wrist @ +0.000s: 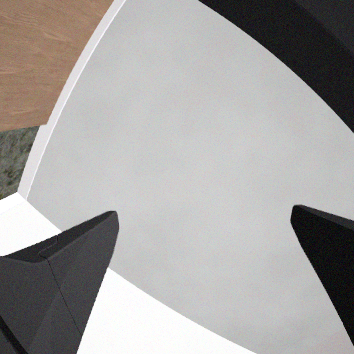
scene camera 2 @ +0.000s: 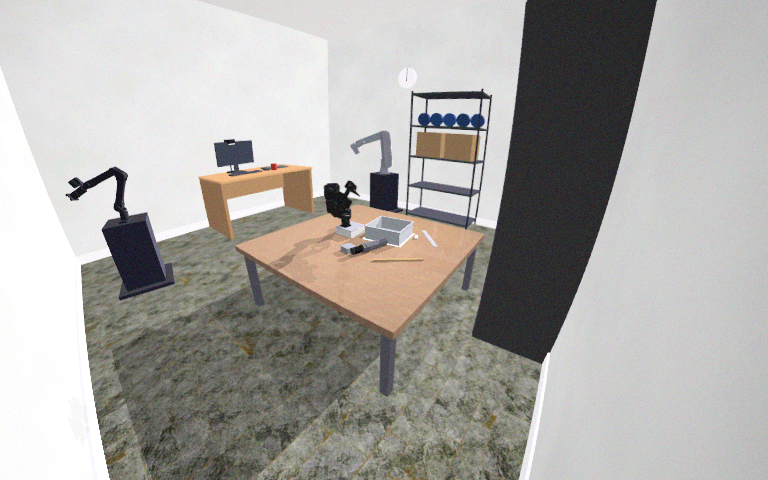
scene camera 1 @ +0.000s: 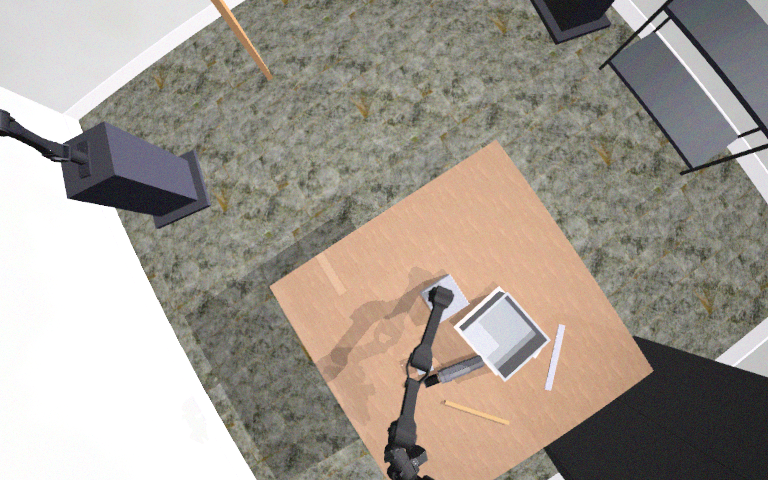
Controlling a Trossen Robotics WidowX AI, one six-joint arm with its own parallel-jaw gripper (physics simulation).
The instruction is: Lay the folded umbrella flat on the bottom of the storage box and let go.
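Seen in the pictures: gripper, fingertip midpoint: (wrist: 206,217) (scene camera 2: 355,204); arm's base, origin of the base link: (scene camera 2: 345,225) (scene camera 1: 437,295).
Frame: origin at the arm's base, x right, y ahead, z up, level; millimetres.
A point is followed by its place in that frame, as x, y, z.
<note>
The folded umbrella (scene camera 1: 459,369) @[29, 331, -4] (scene camera 2: 370,246) @[71, 365, -18], dark grey with a black end, lies on the table (scene camera 1: 481,215) @[-331, -259, -56] (scene camera 2: 317,271) @[448, 364, -57] beside the storage box, its far end close against the box's side. The storage box (scene camera 1: 526,357) @[-250, 371, 29] (scene camera 2: 380,234) @[-81, 290, -1] is grey, open-topped and upright; no umbrella shows inside it. My gripper (wrist: 206,217) @[301, 524, 326] is open, with nothing between its fingers. It is raised away from the umbrella and the box, at the end of the arm past the table's edge in scene camera 1; its fingers are too small to make out in the scene views. Neither umbrella nor box shows in the wrist view.
A tan stick (scene camera 1: 476,412) @[25, 557, -46] (scene camera 2: 397,260) @[32, 563, -51] lies near the umbrella. A white strip (scene camera 1: 555,357) @[-399, 463, -55] (scene camera 2: 429,238) @[-389, 473, -55] lies beyond the box. A small pale block (scene camera 2: 347,247) @[186, 282, -21] sits by the umbrella's black end. The arm's white base block (scene camera 2: 349,230) @[27, 83, -7] stands beside the box.
</note>
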